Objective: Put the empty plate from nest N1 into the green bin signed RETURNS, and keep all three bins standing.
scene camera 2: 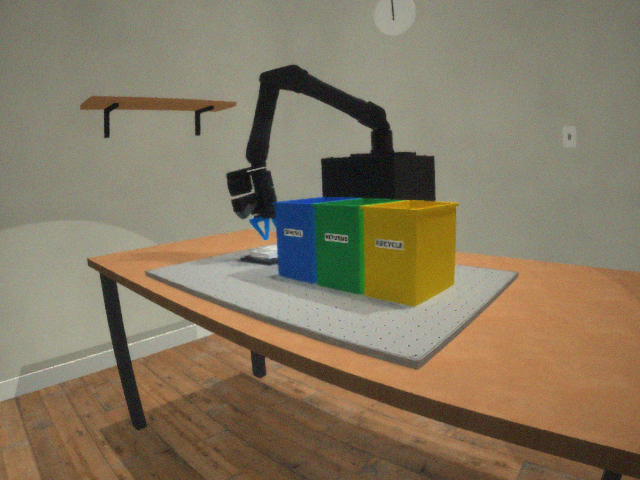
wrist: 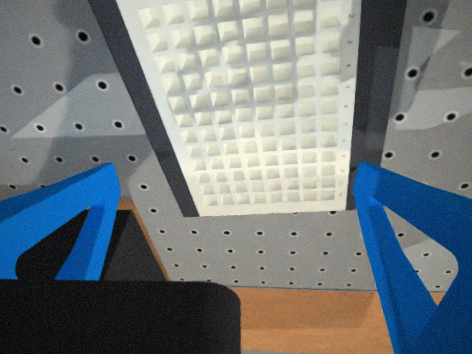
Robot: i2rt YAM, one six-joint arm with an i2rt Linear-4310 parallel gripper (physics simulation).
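Where they show: gripper, between the fingertips: (scene camera 2: 276, 240) (wrist: 236, 176); arm's base, origin of its link: (scene camera 2: 382, 156).
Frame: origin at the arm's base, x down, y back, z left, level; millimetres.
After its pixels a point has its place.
Note:
A white plate with a grid of square wells (scene camera 2: 268, 251) @(x 264, y -263, z -220 mm) (wrist: 257, 120) @(x 264, y -238, z -231 mm) sits in a dark nest frame (scene camera 2: 256, 259) @(x 278, y -314, z -212 mm) (wrist: 144, 112) @(x 278, y -232, z -174 mm); no N1 mark is readable. My gripper (scene camera 2: 270, 232) @(x 237, y -230, z -224 mm) (wrist: 236, 176) @(x 237, y -230, z -224 mm) is open above the plate, its blue fingertips apart on either side of the plate's near part in the wrist view. In the scene view one finger is partly hidden by the blue bin. The green RETURNS bin (scene camera 2: 338, 263) @(x 232, y -361, z 140 mm) stands upright between the blue bin (scene camera 2: 296, 255) @(x 230, y -362, z 12 mm) and the yellow RECYCLE bin (scene camera 2: 390, 271) @(x 230, y -360, z 272 mm), which both stand upright too.
The bins and nest are on a grey perforated board (scene camera 2: 330, 328) @(x 290, y -531, z 274 mm) (wrist: 280, 242) @(x 290, y -108, z -247 mm) on the wooden table (scene camera 2: 542, 341) @(x 303, y -366, z 581 mm) (wrist: 310, 310) @(x 303, y 39, z -288 mm). The black base block (scene camera 2: 356, 178) @(x 63, y -118, z -6 mm) is behind the bins. The blue bin stands close beside the gripper in the scene view.

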